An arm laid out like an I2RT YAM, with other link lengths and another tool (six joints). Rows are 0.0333 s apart.
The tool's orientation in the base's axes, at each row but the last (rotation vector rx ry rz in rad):
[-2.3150, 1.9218, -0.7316]
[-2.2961, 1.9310, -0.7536]
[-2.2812, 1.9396, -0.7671]
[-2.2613, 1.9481, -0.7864]
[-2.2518, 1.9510, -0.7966]
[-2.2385, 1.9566, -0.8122]
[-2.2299, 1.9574, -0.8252]
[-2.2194, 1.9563, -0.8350]
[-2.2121, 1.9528, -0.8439]
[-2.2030, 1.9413, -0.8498]
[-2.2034, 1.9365, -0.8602]
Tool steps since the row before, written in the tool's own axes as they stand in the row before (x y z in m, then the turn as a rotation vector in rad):
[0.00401, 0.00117, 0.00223, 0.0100, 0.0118, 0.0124]
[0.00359, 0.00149, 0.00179, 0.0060, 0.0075, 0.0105]
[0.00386, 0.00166, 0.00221, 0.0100, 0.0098, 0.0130]
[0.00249, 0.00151, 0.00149, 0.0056, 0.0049, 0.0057]
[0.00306, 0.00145, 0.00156, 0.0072, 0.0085, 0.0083]
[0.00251, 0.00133, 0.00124, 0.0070, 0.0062, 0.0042]
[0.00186, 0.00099, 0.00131, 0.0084, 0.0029, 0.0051]
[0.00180, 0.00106, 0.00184, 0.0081, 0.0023, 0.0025]
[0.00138, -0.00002, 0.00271, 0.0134, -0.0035, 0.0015]
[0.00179, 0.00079, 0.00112, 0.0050, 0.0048, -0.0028]
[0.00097, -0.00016, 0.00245, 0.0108, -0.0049, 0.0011]
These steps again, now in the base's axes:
[0.00025, -0.00461, -0.00106, -0.0049, -0.0153, -0.0116]
[-0.00029, -0.00417, -0.00089, -0.0021, -0.0101, -0.0098]
[-0.00029, -0.00458, -0.00122, -0.0029, -0.0150, -0.0115]
[-0.00058, -0.00306, -0.00100, -0.0017, -0.0078, -0.0048]
[-0.00047, -0.00360, -0.00084, -0.0038, -0.0108, -0.0079]
[-0.00054, -0.00297, -0.00070, -0.0035, -0.0090, -0.0035]
[-0.00024, -0.00232, -0.00085, 0.0000, -0.0099, -0.0025]
[-0.00008, -0.00243, -0.00135, -0.0006, -0.0088, -0.0002]
[0.00127, -0.00209, -0.00180, 0.0043, -0.0123, 0.0048]
[-0.00012, -0.00216, -0.00065, -0.0053, -0.0048, 0.0021]
[0.00130, -0.00160, -0.00165, 0.0053, -0.0095, 0.0049]

